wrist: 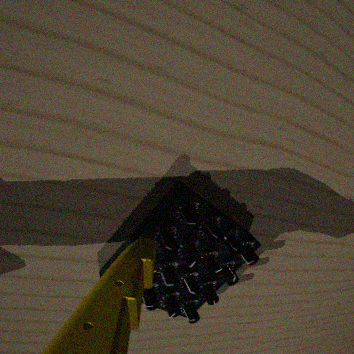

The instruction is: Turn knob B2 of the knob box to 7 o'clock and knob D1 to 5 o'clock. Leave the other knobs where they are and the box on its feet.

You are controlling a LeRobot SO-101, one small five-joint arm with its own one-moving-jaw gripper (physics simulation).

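Places are measured from the arm's base along level axes (x back, y right, z up), in metres.
Pixels of known places: hand at its tool point: [153, 257].
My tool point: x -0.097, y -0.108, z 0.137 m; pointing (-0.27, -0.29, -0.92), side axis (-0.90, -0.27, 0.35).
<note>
Ahead of a thing's pixels: the offset from my tool point to its top centre. "spot": to the spot under its first point. Level surfaces: height alone.
The black knob box {spot: dx -0.065, dy +0.033, dz -0.121 m} [178, 192] sits in shadow on the table in the wrist view, below and right of centre, turned so that one corner points up the picture. Several black knobs stand on it; white pointer lines show on some of them, among them a front knob {dx -0.118, dy +0.150, dz -0.099 m} [191, 313]. The letters and numbers are too dark to read, so I cannot tell B2 or D1. My gripper [148, 244] is fully open: its yellow notched fixed jaw shows, and the moving jaw is out of the picture. The jaw covers part of the box's left side and holds nothing.
The pale wood-grained table {dz -0.137 m} [175, 90] surrounds the box. A wide dark shadow band crosses the table behind and beside the box, and a smaller shadow lies at the left edge. Knob shadows fall right of the box.
</note>
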